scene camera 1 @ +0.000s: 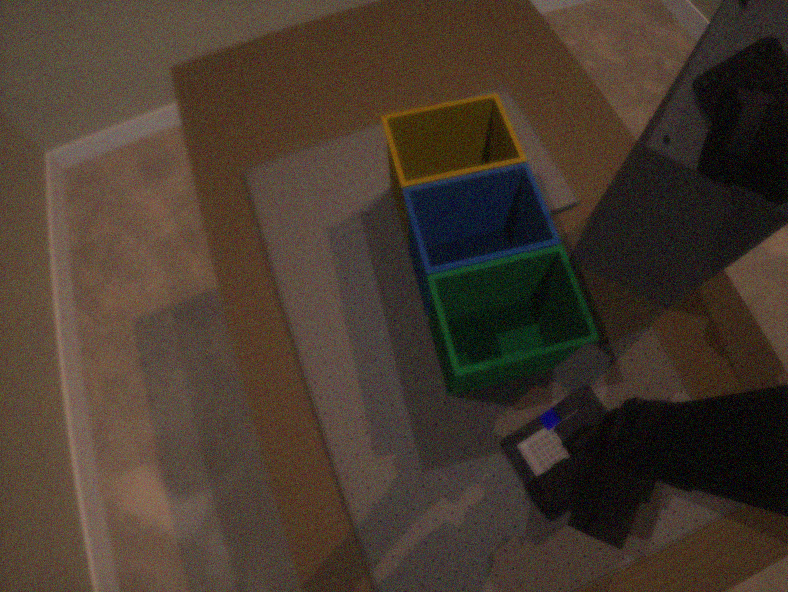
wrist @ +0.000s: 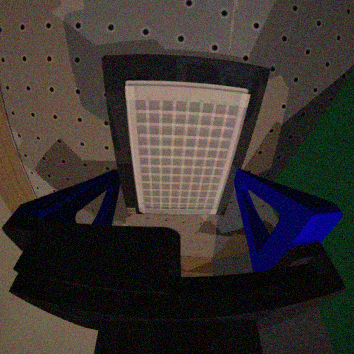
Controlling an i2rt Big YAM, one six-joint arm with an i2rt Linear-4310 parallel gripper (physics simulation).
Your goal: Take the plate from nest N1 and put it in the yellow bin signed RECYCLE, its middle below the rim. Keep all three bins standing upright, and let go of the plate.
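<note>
A white plate with a grid of wells lies in a black nest; the nest's label is not readable. My gripper is open and empty. Its blue fingertips stand at either side of the plate's near end in the wrist view, over the nest's side rims; their exact height is hard to tell. In the scene view one blue finger shows beside the plate and the arm hides the rest. The yellow bin stands upright at the far end of the bin row; its sign does not show.
A blue bin and a green bin stand upright in line with the yellow one, the green one nearest the nest. All stand on a grey perforated board on a wooden table. A large grey panel rises at the right.
</note>
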